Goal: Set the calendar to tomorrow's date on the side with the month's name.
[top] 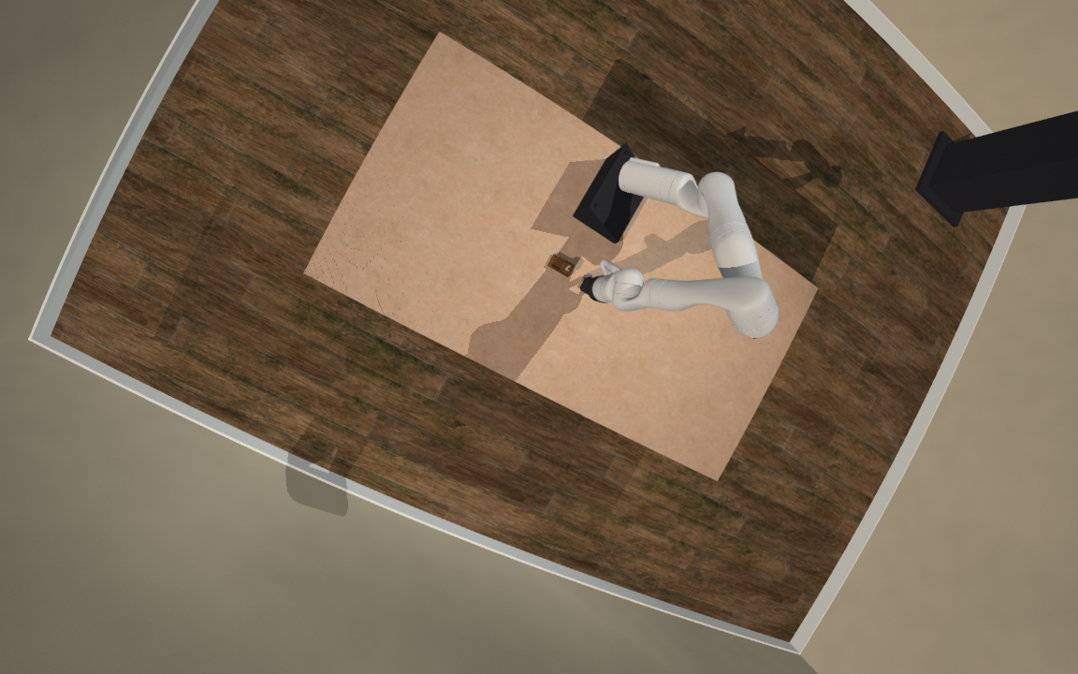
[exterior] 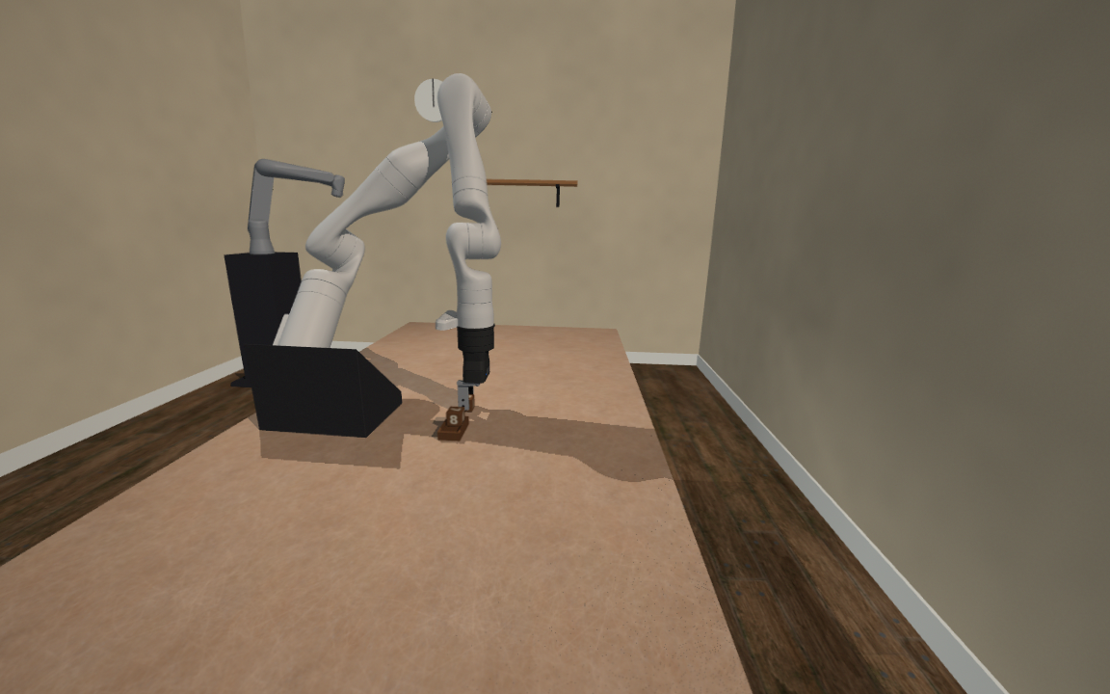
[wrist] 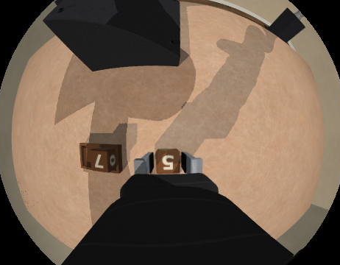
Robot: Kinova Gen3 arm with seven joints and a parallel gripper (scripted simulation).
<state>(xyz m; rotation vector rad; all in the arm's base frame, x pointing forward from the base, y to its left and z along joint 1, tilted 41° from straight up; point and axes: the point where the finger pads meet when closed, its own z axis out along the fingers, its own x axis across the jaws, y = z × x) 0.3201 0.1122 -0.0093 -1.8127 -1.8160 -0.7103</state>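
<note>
The brown cube is 1 cm below my hand. Also, from my hand: dark wooden tray 11 cm to the right, 2 cm below.
</note>
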